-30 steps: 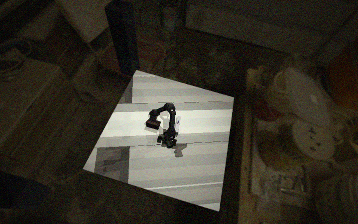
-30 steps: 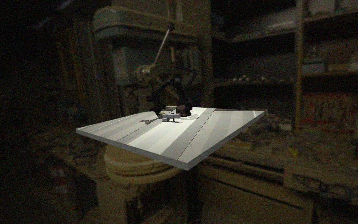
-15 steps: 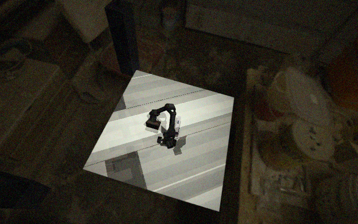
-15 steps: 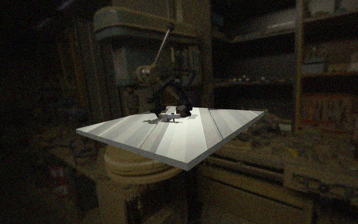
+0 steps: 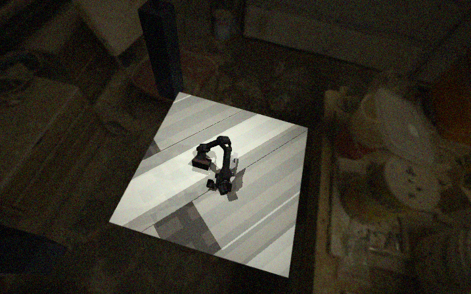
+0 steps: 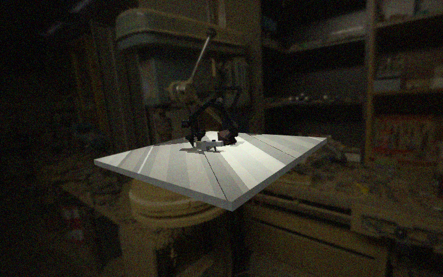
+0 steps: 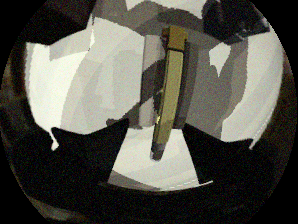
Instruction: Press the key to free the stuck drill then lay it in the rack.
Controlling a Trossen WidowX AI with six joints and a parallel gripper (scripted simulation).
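My gripper tip is 4 cm to the right of the yellowish drill, 3 cm below it and 1 cm past it. The rest, counted from my gripper tip: dark grey housing block (23 cm to the left, 4 cm ahead, 4 cm above).
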